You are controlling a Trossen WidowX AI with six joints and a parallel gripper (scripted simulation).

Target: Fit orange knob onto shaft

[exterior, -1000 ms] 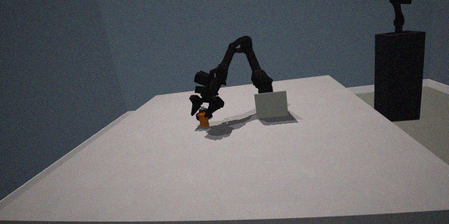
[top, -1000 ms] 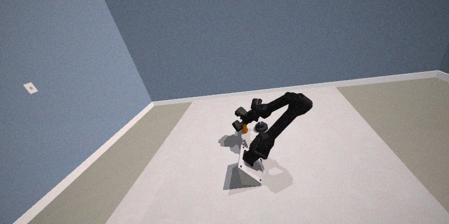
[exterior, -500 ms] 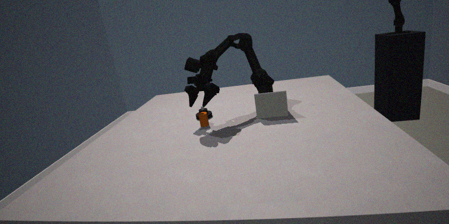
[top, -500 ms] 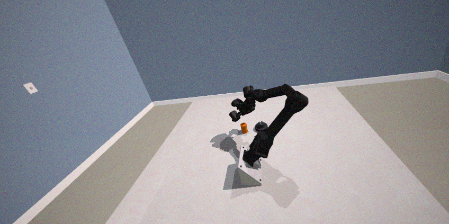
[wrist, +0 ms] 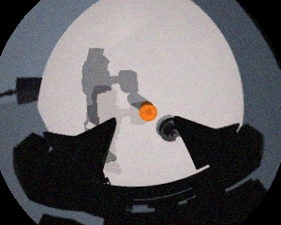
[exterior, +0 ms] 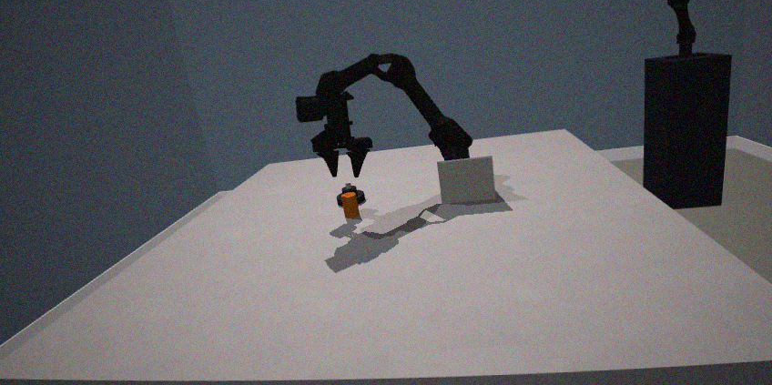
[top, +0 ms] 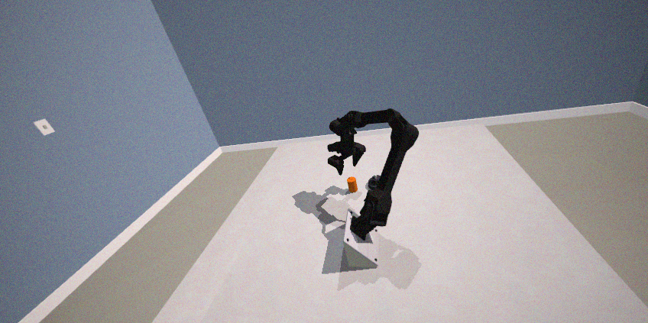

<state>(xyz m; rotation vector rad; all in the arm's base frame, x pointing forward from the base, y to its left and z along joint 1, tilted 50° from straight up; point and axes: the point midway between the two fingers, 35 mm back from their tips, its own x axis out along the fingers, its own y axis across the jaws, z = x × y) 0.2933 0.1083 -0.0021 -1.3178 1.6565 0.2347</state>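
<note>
Right now my gripper tip is 7 cm above the orange knob and 1 cm to the left of it. From my gripper tip the other things lie so: round pedestal 12 cm to the right, 8 cm below, 3 cm ahead.
</note>
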